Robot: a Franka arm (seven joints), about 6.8 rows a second.
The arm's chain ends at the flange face. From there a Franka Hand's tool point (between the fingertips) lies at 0.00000 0.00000 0.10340 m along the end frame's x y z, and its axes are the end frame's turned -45 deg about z.
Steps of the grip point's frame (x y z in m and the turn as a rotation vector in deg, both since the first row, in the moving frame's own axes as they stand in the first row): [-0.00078, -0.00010, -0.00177, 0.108, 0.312, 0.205]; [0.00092, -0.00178, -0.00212, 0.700, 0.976, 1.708]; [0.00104, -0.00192, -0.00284, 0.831, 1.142, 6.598]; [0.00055, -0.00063, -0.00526, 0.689, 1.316, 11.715]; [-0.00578, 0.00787, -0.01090, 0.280, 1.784, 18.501]
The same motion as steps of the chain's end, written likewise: [-0.00088, 0.00102, -0.00177, 0.297, 0.144, 0.205]; [-0.00099, 0.00022, -0.00210, 1.185, 0.195, 1.708]; [-0.00116, 0.00040, -0.00281, 1.395, 0.220, 6.598]; [-0.00111, 0.00162, -0.00523, 1.418, 0.443, 11.715]; [-0.00083, 0.01193, -0.01085, 1.459, 1.063, 18.501]
